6 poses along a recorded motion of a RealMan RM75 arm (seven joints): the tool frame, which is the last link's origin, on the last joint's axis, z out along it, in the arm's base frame.
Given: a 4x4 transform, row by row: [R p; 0 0 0 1], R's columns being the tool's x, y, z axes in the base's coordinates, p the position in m. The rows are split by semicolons.
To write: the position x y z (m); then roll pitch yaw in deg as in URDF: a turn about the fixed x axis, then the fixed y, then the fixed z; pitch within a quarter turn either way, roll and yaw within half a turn. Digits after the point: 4 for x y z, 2 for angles.
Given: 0.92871 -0.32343 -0.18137 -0.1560; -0.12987 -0.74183 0.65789 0.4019; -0.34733 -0.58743 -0.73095 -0.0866; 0 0 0 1
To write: -0.1560 0.4019 -0.0866 -141.21 20.32 -7.96
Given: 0.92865 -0.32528 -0.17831 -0.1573; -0.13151 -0.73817 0.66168 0.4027; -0.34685 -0.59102 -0.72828 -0.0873; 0 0 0 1
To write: -0.1573 0.4027 -0.0873 -140.94 20.29 -8.06
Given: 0.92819 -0.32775 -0.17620 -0.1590; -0.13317 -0.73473 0.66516 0.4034; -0.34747 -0.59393 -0.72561 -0.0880; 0 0 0 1
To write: -0.1590 0.4034 -0.0880 -140.70 20.33 -8.16
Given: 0.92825 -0.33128 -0.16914 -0.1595; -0.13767 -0.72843 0.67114 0.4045; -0.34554 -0.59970 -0.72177 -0.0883; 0 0 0 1
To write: -0.1595 0.4045 -0.0883 -140.28 20.21 -8.44
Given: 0.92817 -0.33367 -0.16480 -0.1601; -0.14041 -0.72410 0.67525 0.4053; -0.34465 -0.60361 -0.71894 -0.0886; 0 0 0 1
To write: -0.1601 0.4053 -0.0886 -139.98 20.16 -8.60
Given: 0.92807 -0.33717 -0.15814 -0.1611; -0.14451 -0.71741 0.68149 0.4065; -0.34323 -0.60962 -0.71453 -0.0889; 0 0 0 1
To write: -0.1611 0.4065 -0.0889 -139.53 20.07 -8.85
